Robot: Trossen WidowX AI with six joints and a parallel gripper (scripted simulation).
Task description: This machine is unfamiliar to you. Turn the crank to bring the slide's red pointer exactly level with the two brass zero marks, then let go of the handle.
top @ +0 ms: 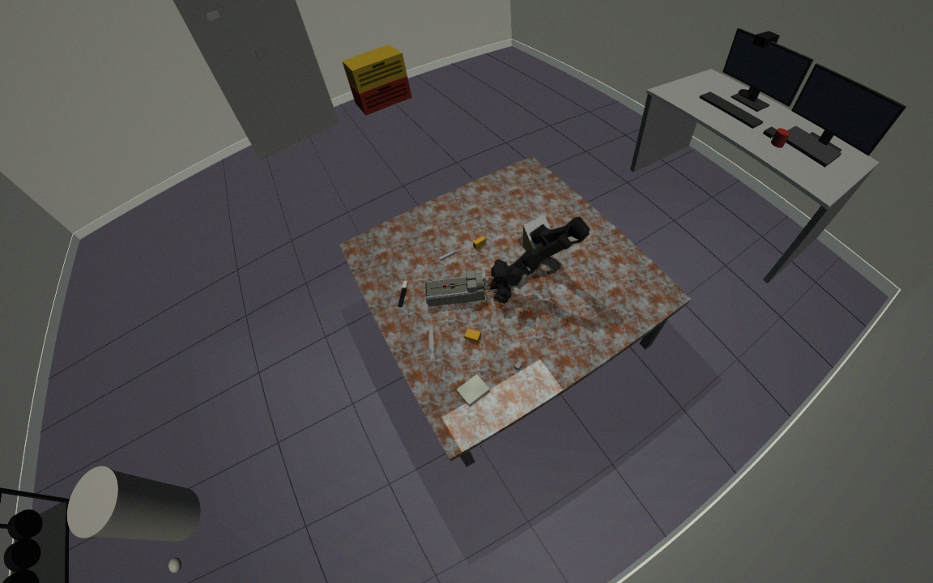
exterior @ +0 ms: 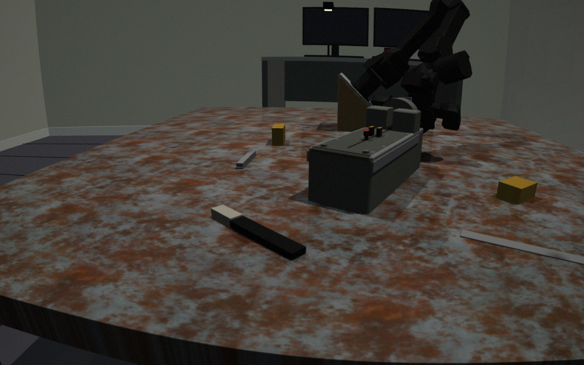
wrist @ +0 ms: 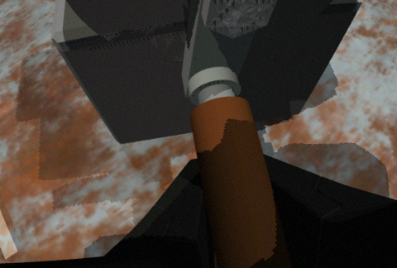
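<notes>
My gripper tip is now 1 cm past the brown crank handle, 1 cm to the right of it and 3 cm below it. Round my gripper tip: red pointer: 17 cm ahead, 11 cm to the right, 5 cm above; then small grey bar: 3 cm ahead, 31 cm to the right, 3 cm below; then grey strip: 36 cm ahead, 6 cm to the left, 3 cm below.
</notes>
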